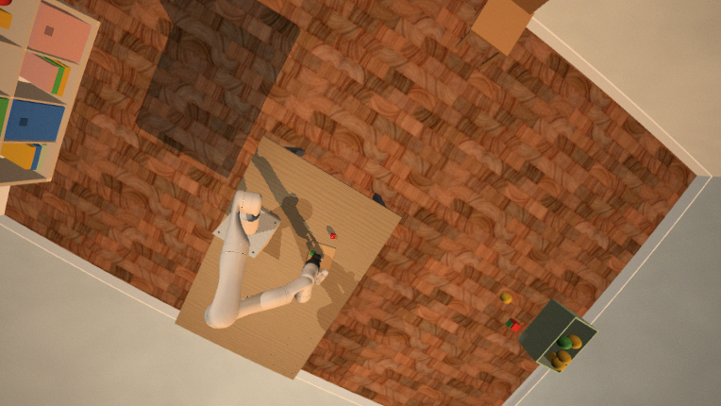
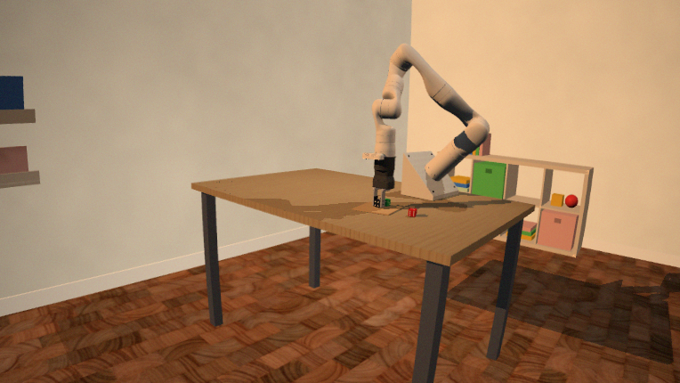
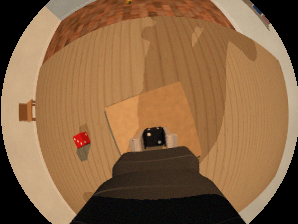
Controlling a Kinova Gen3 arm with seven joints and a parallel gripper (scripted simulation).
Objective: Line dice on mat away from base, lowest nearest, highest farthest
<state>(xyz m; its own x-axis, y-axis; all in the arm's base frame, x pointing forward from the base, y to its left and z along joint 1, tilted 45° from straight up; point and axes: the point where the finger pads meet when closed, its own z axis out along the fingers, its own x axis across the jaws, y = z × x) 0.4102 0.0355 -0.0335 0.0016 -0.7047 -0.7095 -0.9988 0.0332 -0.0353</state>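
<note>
The black die lies 10 mm below my hand. Round my hand: red die 140 mm to the left, 10 mm below; then green die 50 mm behind, 10 mm below; then tan mat 30 mm below.
</note>
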